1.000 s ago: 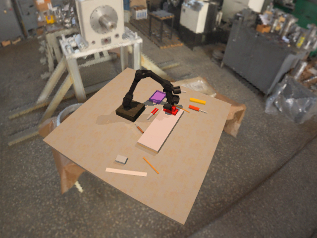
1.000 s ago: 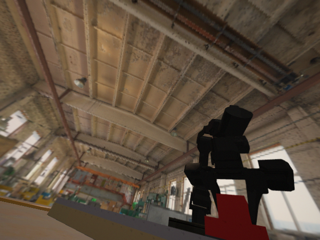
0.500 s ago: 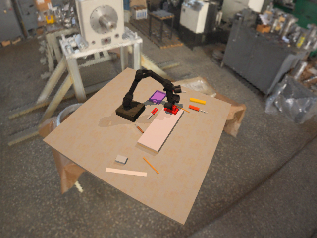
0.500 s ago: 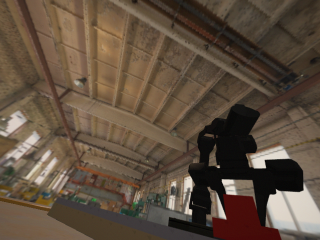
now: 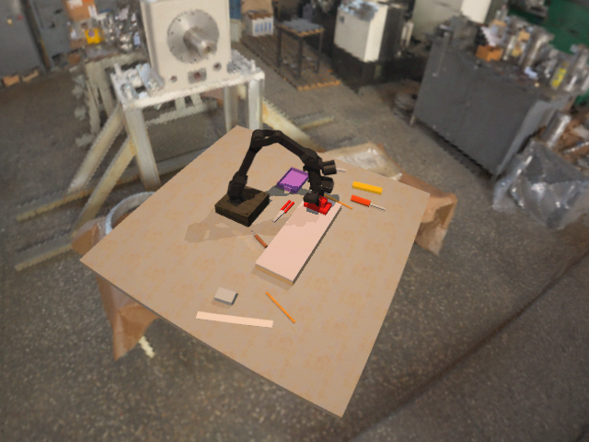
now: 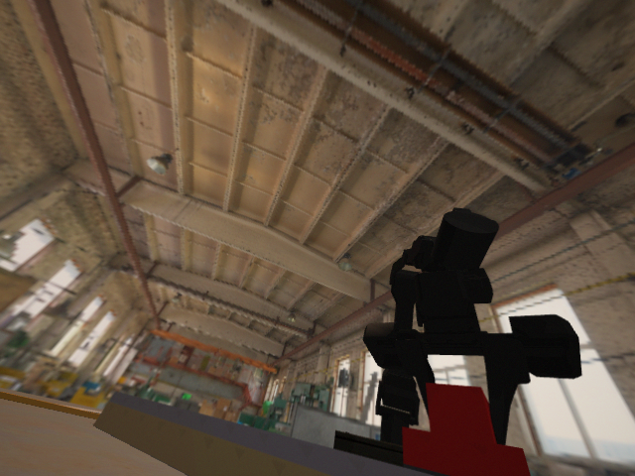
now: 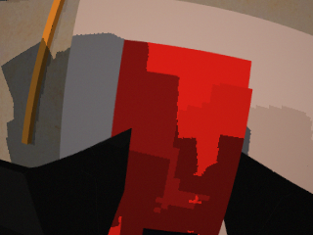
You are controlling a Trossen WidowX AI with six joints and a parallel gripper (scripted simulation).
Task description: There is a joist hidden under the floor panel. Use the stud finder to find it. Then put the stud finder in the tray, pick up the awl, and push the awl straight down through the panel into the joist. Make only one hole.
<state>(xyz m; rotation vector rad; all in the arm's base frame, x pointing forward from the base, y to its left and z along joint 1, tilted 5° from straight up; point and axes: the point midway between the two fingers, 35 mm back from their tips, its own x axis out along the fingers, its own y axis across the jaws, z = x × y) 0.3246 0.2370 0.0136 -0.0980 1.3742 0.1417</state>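
Right now my gripper tip is 4 cm past the indicator window, 3 cm below it and 1 cm to the left of it. Also, from my gripper tip: purple tray (24 cm behind, 11 cm to the left, 5 cm below); then stud finder (2 cm behind, 2 cm above); then yellow block (32 cm to the left, 10 cm ahead, 6 cm below).
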